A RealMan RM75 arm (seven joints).
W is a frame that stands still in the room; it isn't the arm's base.
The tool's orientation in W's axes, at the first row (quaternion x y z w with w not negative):
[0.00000, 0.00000, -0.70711, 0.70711]
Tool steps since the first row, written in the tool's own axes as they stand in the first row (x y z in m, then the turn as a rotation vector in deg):
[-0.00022, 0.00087, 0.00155, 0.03, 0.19, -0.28]
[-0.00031, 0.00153, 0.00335, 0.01, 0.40, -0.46]
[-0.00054, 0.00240, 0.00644, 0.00, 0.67, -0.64]
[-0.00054, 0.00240, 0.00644, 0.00, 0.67, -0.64]
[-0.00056, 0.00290, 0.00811, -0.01, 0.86, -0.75]
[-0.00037, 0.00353, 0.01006, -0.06, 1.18, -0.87]
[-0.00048, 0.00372, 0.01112, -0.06, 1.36, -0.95]
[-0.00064, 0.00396, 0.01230, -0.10, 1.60, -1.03]
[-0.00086, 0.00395, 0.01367, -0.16, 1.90, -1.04]
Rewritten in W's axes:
[0.00087, 0.00022, 0.00155, 0.19, -0.03, -0.28]
[0.00153, 0.00031, 0.00335, 0.40, -0.01, -0.46]
[0.00240, 0.00054, 0.00644, 0.67, 0.00, -0.64]
[0.00240, 0.00054, 0.00644, 0.67, 0.00, -0.64]
[0.00290, 0.00056, 0.00811, 0.86, 0.01, -0.75]
[0.00353, 0.00037, 0.01006, 1.18, 0.06, -0.87]
[0.00372, 0.00048, 0.01112, 1.36, 0.06, -0.95]
[0.00396, 0.00064, 0.01230, 1.60, 0.10, -1.03]
[0.00395, 0.00086, 0.01367, 1.90, 0.16, -1.04]

